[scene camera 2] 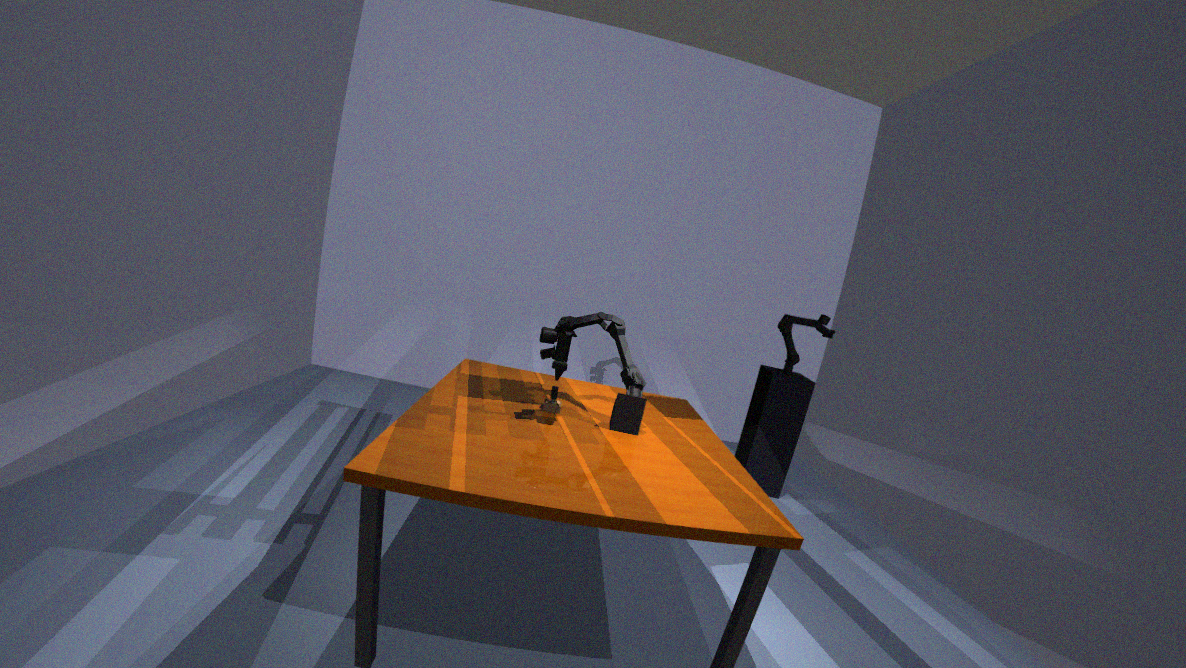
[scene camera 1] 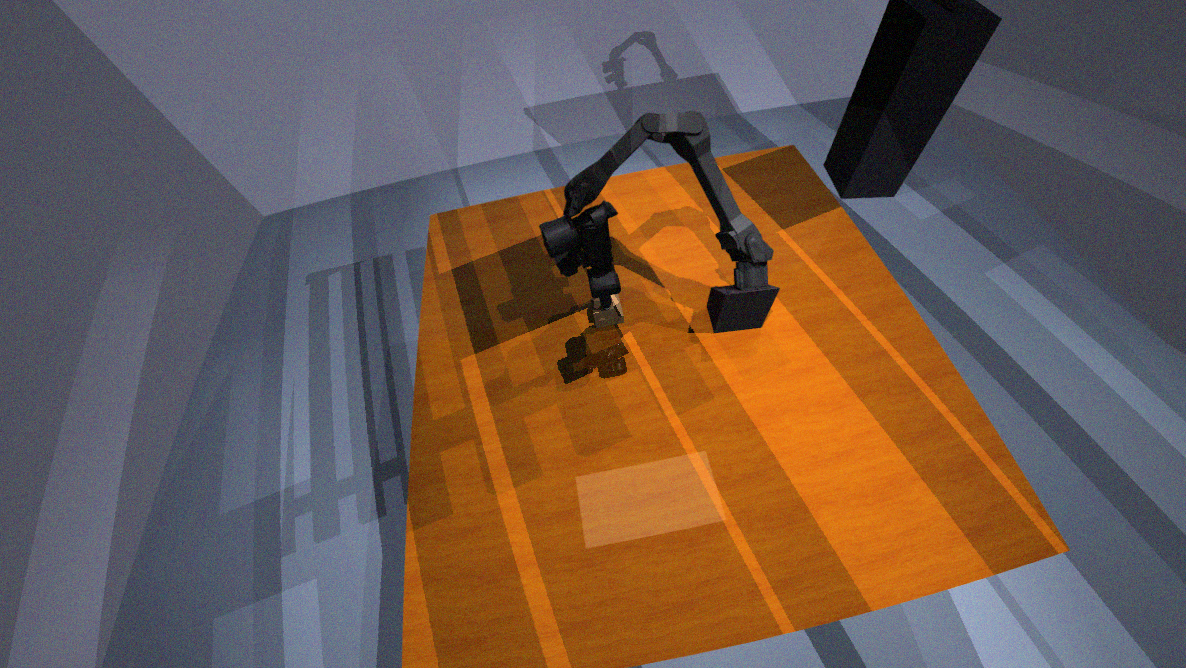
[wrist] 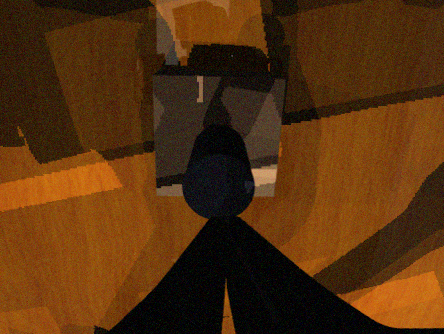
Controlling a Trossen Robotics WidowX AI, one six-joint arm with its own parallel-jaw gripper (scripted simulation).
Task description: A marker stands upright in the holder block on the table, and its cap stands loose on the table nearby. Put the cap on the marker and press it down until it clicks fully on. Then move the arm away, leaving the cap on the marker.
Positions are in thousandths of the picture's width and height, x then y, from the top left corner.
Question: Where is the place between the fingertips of my gripper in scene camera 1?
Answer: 508,424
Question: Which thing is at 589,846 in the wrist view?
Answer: My gripper.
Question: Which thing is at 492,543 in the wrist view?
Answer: A dark marker cap.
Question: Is my gripper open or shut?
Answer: Shut.
